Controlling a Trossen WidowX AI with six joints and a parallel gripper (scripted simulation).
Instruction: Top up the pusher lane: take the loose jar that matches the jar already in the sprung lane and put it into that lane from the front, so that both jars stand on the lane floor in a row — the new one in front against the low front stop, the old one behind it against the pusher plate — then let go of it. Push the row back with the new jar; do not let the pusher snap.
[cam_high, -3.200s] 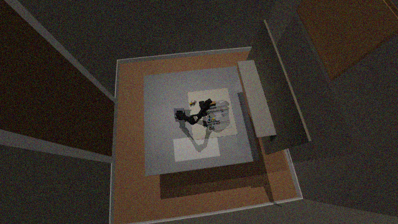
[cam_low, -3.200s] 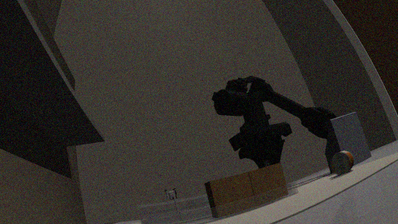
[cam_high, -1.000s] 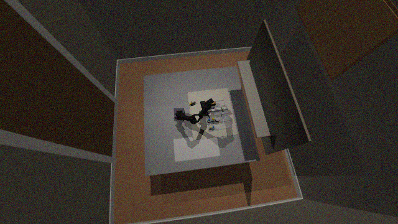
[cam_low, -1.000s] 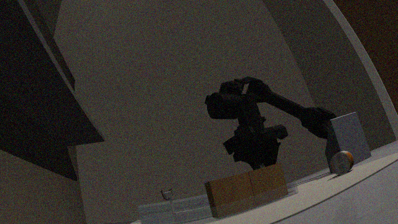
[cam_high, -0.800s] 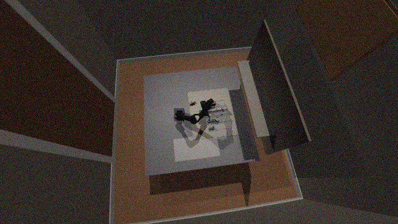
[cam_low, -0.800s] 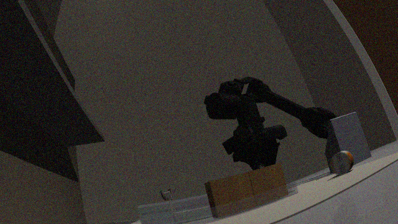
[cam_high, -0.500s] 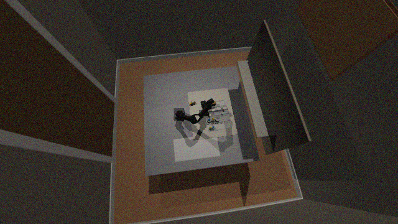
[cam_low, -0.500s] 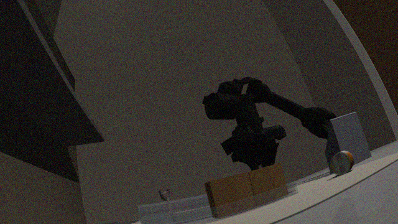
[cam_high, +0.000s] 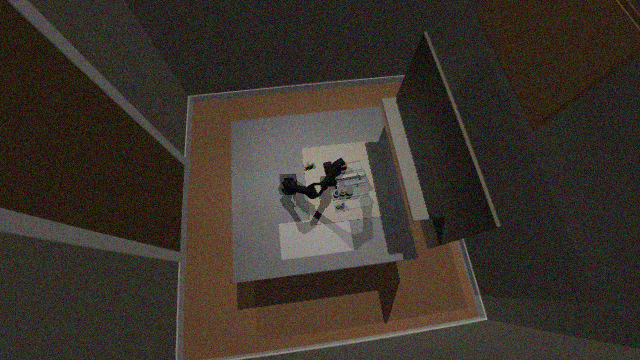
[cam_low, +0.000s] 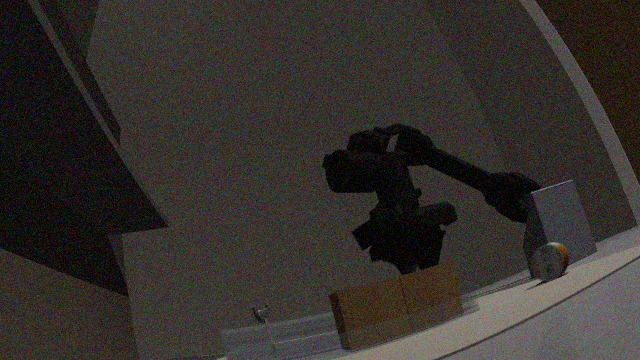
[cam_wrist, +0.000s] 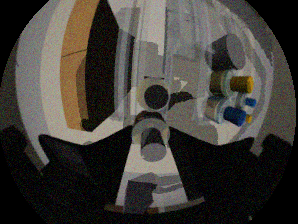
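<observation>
The clear-railed lane lies 17 cm ahead of my gripper tip, 1 cm to the left of it and 3 cm below it.
</observation>
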